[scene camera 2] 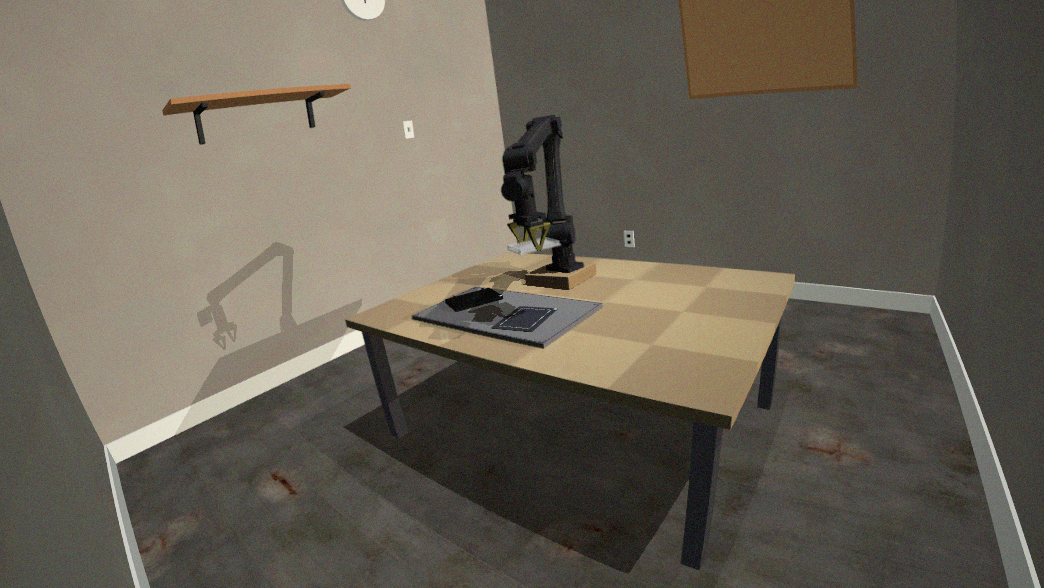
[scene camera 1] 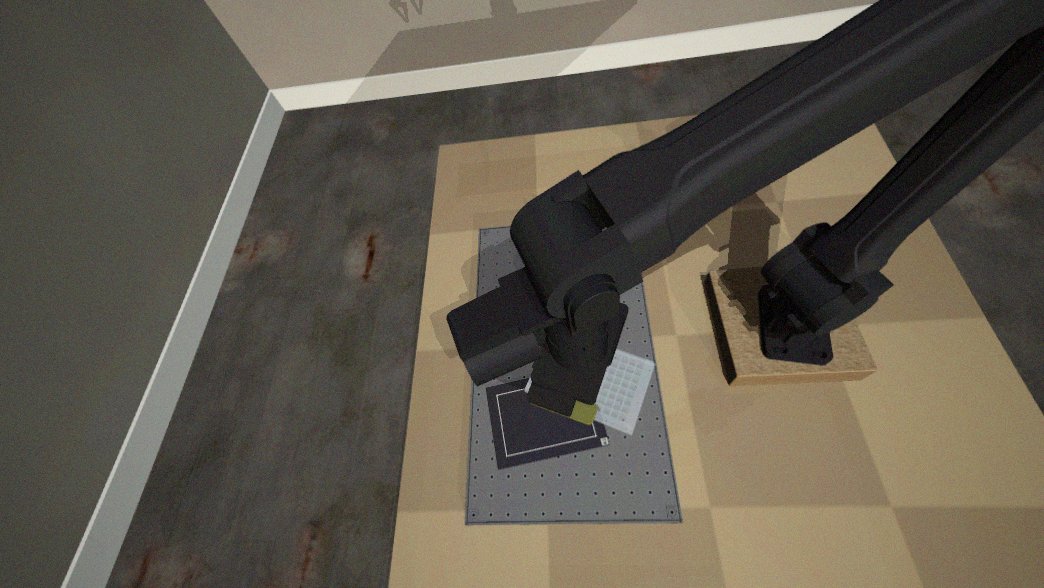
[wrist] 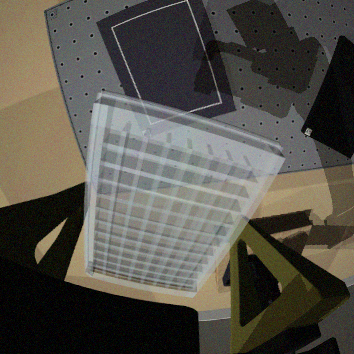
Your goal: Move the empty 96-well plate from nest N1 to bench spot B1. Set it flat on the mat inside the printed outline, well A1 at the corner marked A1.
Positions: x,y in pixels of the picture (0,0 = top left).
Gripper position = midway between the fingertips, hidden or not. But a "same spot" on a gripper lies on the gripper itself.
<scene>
my gripper: scene camera 2; scene camera 1 582,376; wrist
same spot on dark mat with white printed outline: (wrist: 172,59) = (scene camera 2: 523,317)
same spot on my gripper: (wrist: 46,307) = (scene camera 2: 521,223)
</scene>
